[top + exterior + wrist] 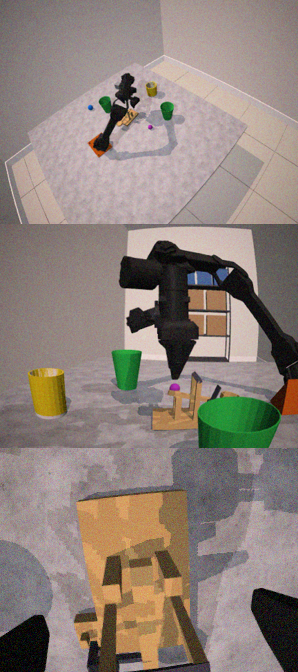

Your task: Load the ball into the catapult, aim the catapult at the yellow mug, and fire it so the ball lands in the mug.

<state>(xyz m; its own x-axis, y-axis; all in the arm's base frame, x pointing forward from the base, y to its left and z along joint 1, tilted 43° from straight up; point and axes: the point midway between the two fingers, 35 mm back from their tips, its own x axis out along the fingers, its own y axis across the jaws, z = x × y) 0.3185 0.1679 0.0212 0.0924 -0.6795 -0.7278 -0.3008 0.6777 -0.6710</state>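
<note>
Now: gripper tip 50 mm past the catapult upright frame, 30 mm above it and 10 mm to the left of it. The rest, counted from my gripper tip: wooden catapult: 70 mm behind, 60 mm below, 10 mm to the right; purple ball: 190 mm to the right, 100 mm below, 30 mm ahead; yellow mug: 270 mm ahead, 90 mm to the left, 80 mm below.
</note>
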